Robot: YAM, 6 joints.
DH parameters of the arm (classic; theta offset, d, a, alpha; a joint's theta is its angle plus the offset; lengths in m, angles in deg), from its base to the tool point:
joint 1: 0 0.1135 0.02 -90
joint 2: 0 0 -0.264 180
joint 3: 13.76 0 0.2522 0
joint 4: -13.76 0 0.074 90
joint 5: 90 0 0 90
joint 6: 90 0.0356 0 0
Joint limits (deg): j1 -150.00..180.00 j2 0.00..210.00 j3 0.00..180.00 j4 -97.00..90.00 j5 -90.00..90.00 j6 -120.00..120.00
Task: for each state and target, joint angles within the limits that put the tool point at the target. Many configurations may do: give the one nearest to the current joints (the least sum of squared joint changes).
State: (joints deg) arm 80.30 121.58 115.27 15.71 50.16 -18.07
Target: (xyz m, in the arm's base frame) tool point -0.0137 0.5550 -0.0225
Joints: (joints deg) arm 94.02 163.62 112.78 14.78 45.12 -18.07
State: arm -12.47 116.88 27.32 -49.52 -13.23 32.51
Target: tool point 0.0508 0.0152 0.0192
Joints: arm 3.02 130.70 16.97 -40.86 -20.56 32.51
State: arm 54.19 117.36 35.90 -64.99 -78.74 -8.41
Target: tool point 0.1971 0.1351 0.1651
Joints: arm 25.97 98.29 51.55 -67.94 -80.88 -8.41
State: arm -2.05 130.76 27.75 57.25 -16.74 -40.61
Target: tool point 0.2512 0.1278 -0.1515
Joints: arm 24.74 163.01 49.18 53.39 -17.86 -40.61
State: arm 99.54 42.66 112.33 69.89 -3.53 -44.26
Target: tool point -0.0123 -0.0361 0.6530
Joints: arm 86.05 57.43 103.24 67.28 -15.95 -44.26
